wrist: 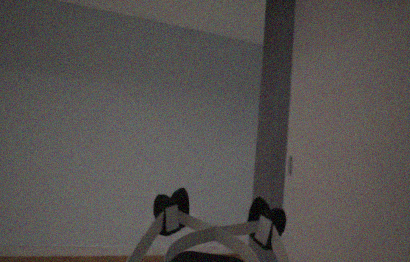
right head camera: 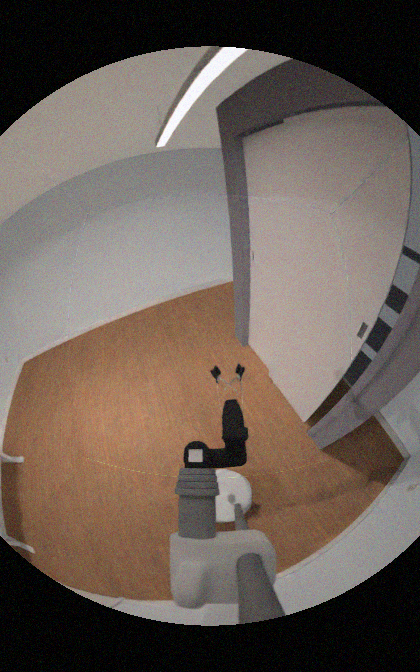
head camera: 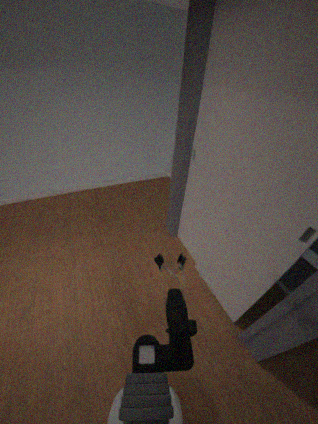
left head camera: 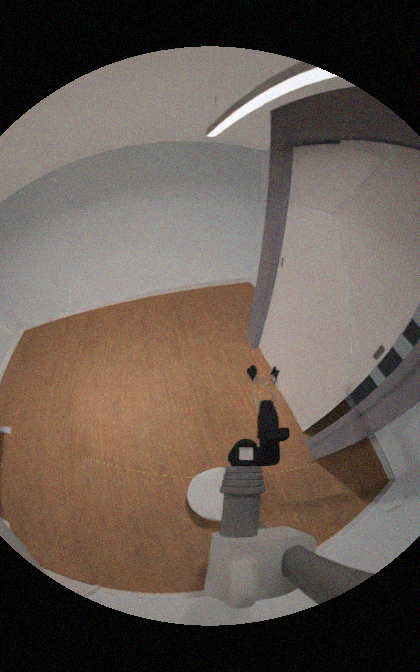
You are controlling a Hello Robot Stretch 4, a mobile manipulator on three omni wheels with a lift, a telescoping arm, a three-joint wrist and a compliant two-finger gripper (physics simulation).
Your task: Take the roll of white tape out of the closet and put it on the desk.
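Places are measured from the robot's base along level axes (x back, y right, z up), in metres.
Pixels of known places: gripper, fingertip midpoint: [wrist: 219, 208] [head camera: 169, 254].
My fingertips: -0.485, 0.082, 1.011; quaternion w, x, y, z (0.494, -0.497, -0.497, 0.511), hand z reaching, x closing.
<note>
Behind a point stands the place of what it marks, as x, y, z.
My gripper [head camera: 170, 261] {-0.485, 0.082, 1.011} [left head camera: 263, 372] [right head camera: 228, 372] [wrist: 219, 208] {-0.485, 0.082, 1.011} is open, with its two black fingertips well apart and no thing between them. It points forward, over the floor in the head views, to the left of the closet's pale door panels. The closet [head camera: 181, 150] {-1.559, 0.276, 1.057} [left head camera: 274, 225] [right head camera: 241, 225] [wrist: 274, 100] {-1.537, 0.289, 1.357} has a dark grey frame and stands on the right. Its large pale door [head camera: 245, 150] {-1.008, 0.538, 1.258} [left head camera: 310, 300] [right head camera: 290, 300] [wrist: 350, 125] {-1.188, 0.514, 1.207} covers most of the front. A narrow opening with dark and light bands shows at the right. The white tape and the desk do not show.
A pale blue-grey wall [head camera: 85, 100] {-2.726, -0.888, 1.323} [left head camera: 165, 240] [right head camera: 150, 240] [wrist: 125, 125] {-2.685, -0.987, 1.258} stands beyond the wooden floor [head camera: 75, 290] {-0.832, -0.678, -0.027} [left head camera: 125, 400] [right head camera: 125, 400]. The closet's near grey post [head camera: 260, 345] {-0.319, 0.800, 0.159} [left head camera: 325, 445] [right head camera: 330, 435] stands at the right. White leg-like parts [right head camera: 12, 459] show at the left edge in the right head view.
</note>
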